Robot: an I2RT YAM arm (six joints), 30 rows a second.
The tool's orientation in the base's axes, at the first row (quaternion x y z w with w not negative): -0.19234, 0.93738, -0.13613, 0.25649
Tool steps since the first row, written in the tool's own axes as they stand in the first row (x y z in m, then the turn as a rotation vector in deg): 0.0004, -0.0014, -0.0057, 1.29, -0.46, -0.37; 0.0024, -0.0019, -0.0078, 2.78, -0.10, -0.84; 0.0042, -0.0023, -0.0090, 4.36, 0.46, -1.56; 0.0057, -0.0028, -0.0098, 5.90, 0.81, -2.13; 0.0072, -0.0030, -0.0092, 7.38, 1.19, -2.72; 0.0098, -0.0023, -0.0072, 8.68, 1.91, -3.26; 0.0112, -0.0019, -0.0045, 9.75, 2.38, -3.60; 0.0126, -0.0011, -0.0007, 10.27, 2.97, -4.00; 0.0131, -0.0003, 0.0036, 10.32, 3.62, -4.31
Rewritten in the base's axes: -0.0030, -0.0005, 0.0051, -1.09, -0.91, -0.08; -0.0055, -0.0015, 0.0061, -2.63, -1.15, -0.46; -0.0075, -0.0024, 0.0065, -4.43, -1.22, -0.73; -0.0089, -0.0034, 0.0067, -6.06, -1.49, -1.04; -0.0098, -0.0043, 0.0056, -7.66, -1.69, -1.32; -0.0110, -0.0051, 0.0026, -9.19, -1.53, -1.68; -0.0107, -0.0058, -0.0004, -10.36, -1.52, -2.03; -0.0101, -0.0063, -0.0044, -11.16, -1.15, -2.13; -0.0084, -0.0065, -0.0085, -11.55, -0.55, -2.12
